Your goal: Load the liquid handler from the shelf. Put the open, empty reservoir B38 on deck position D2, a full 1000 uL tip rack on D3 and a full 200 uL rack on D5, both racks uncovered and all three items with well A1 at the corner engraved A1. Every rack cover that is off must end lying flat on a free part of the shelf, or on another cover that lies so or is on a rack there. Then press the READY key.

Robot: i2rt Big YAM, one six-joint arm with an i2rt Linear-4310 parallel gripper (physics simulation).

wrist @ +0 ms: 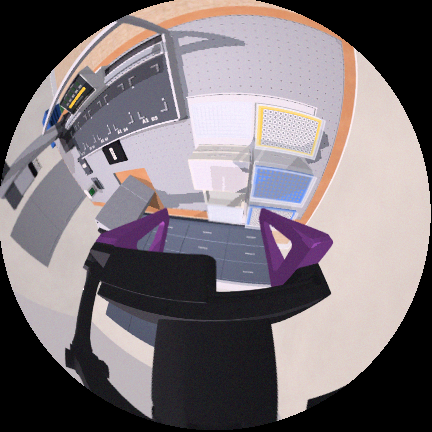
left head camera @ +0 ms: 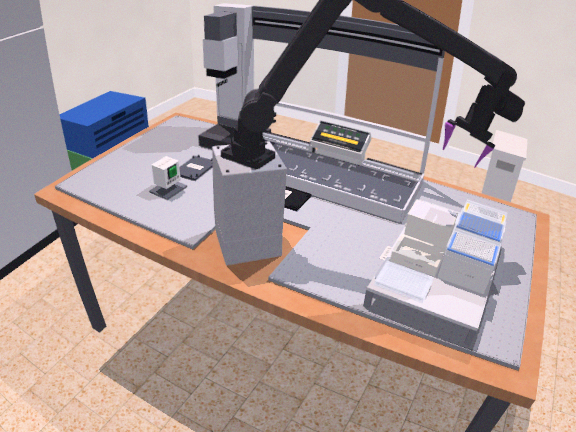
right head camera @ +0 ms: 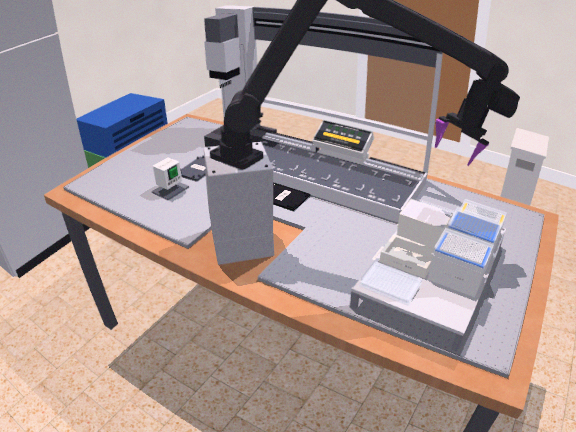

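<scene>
My gripper (left head camera: 459, 158) (right head camera: 453, 156) (wrist: 213, 212) is open and empty, high above the table behind the shelf (left head camera: 460, 305) (right head camera: 445, 307). A yellow-rimmed rack (left head camera: 485, 212) (right head camera: 482, 212) (wrist: 287, 131) stands at the shelf's back right. A blue rack (left head camera: 480, 227) (right head camera: 475, 227) (wrist: 282, 184) is in front of it, then a blue-rimmed rack with pale tips (left head camera: 474, 246) (right head camera: 464, 247) (wrist: 270, 216). Pale reservoirs (left head camera: 417, 250) (right head camera: 406, 255) (wrist: 217, 172) stand at left; B38 is unreadable. A clear gridded item (left head camera: 404, 282) (right head camera: 392, 282) lies at front left. The deck (left head camera: 350, 182) (right head camera: 345, 180) (wrist: 142, 95) shows no labware.
The key panel (left head camera: 341, 139) (right head camera: 344, 139) (wrist: 78, 95) sits behind the deck. A thin upright post (left head camera: 432, 115) (right head camera: 434, 115) rises at the deck's right end. The arm's pedestal (left head camera: 250, 210) (right head camera: 240, 215) stands at the table front. Another pale gridded item (wrist: 220, 120) lies at the shelf's back left.
</scene>
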